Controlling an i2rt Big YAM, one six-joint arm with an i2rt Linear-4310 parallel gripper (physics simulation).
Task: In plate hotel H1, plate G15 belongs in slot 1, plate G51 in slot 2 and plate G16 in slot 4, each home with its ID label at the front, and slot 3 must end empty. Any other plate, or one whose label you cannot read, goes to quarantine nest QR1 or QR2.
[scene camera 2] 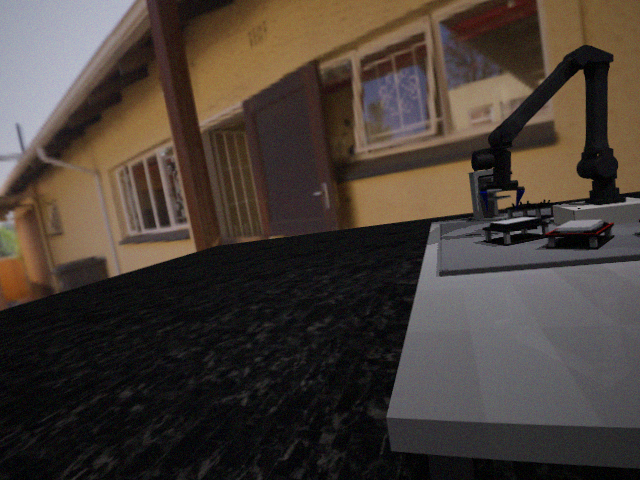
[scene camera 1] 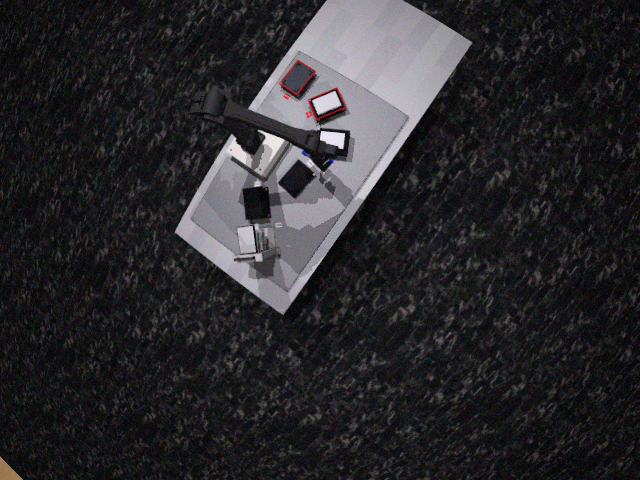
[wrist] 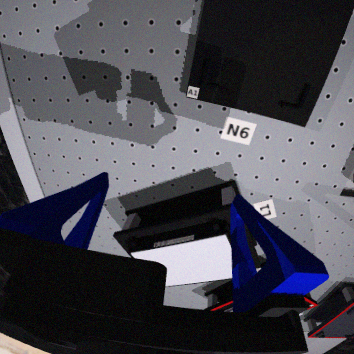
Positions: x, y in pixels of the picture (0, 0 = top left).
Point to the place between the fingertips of my gripper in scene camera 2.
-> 501, 209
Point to a black nest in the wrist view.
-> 273, 65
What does my gripper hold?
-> Nothing.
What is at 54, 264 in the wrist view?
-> My gripper.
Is my gripper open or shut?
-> Open.
